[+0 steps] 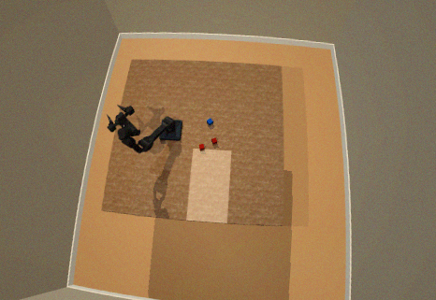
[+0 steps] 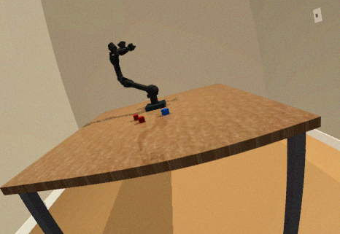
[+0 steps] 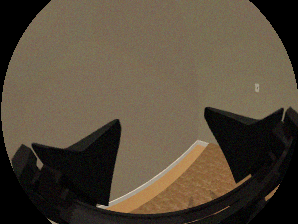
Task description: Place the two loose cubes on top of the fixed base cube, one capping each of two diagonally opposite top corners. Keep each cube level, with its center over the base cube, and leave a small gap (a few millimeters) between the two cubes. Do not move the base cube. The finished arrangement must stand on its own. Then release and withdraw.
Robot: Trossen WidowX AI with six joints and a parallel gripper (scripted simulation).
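Now: the blue cube 570 mm ahead of my gripper tip, 110 mm to the left of it and 530 mm below it. Round my gripper tip: red cube: 590 mm ahead, 50 mm to the right, 530 mm below.
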